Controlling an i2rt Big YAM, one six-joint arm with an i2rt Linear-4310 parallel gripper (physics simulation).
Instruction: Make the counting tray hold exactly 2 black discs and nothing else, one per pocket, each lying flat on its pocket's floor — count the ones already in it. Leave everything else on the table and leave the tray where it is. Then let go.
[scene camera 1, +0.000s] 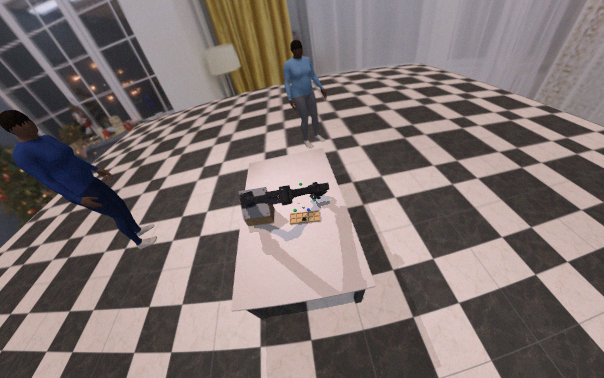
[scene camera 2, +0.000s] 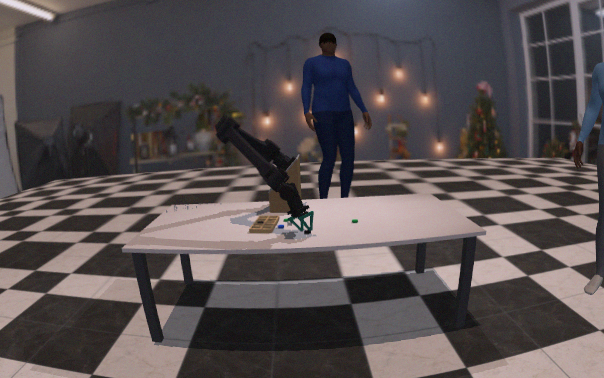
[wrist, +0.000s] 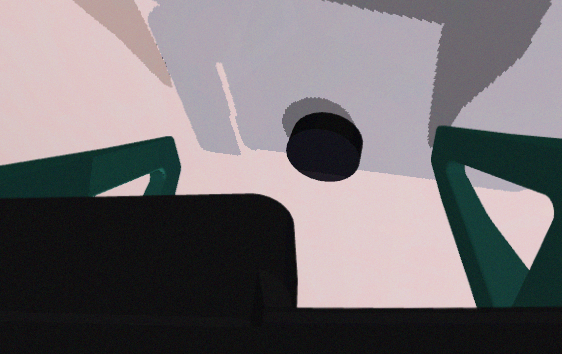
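Observation:
The counting tray (scene camera 1: 295, 221) (scene camera 2: 257, 231) is a tan, pocketed tray on the table. One black disc (scene camera 1: 304, 219) (scene camera 2: 260, 222) shows in one of its pockets; whether it lies fully flat is too small to tell. Another black disc (scene camera 2: 307, 232) (wrist: 325, 155) lies on the table outside the tray. My gripper (scene camera 2: 301, 223) (wrist: 301, 147) is open, its green fingers wide apart. In the wrist view the loose black disc shows between and beyond the fingertips, touching neither. In scene camera 1 the arm mostly hides this disc.
A blue disc (scene camera 1: 308, 210) (scene camera 2: 281, 226) lies close beside the tray. A green disc (scene camera 1: 295, 210) (scene camera 2: 286, 220) lies near it, and another green disc (scene camera 1: 300, 184) (scene camera 2: 355, 221) lies across the arm from the tray. Small pale pieces (scene camera 1: 303, 207) lie near the tray. The arm's base stands on a block (scene camera 1: 260, 217).

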